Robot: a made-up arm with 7 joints.
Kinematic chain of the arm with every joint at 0, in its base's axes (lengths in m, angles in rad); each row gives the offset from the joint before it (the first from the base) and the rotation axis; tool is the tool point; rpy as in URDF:
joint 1: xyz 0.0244 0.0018 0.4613 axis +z
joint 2: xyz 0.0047 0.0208 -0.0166 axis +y
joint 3: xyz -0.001 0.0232 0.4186 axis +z
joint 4: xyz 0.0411 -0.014 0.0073 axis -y
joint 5: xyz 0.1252 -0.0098 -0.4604 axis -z
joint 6: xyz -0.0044 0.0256 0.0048 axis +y
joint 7: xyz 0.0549 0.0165 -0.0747 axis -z
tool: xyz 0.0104 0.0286 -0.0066 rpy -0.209 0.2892 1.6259
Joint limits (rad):
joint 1: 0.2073..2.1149
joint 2: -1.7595..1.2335
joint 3: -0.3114..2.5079
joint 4: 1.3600..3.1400
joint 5: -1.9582..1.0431
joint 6: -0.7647..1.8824
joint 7: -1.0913..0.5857
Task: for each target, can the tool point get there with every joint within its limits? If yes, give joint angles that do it. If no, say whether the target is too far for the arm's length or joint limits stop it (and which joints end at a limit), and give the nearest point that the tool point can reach.
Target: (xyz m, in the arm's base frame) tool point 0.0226 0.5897 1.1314
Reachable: yes | joints 0.7773 0.9298 2.0924 1.9638 -0.8568 -0.1912 -0.0744
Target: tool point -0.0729 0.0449 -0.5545
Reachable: no: joint limits stop it (at a limit: joint 2, joint 3, joint 4, joint 7) | nearest point -0.3732 0.1779 -0.1360 | short by 0.532 m
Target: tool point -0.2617 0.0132 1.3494
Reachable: yes | joints 0.5571 -0.5925 0.1280 2.2919 -0.4826 -0.3492 -0.1925
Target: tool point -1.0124 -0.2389 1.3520
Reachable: no: too far | nearest point -0.7370 -0.1750 1.1121 | short by 0.371 m
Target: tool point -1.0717 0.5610 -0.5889
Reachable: no: too far | nearest point -0.7067 0.2543 -0.0957 | short by 0.686 m
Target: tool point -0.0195 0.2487 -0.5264
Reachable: no: joint limits stop it (at a limit: joint 1, joint 2, joint 3, joint 4, joint 7) | nearest point -0.3266 0.2751 -0.1353 | short by 0.498 m
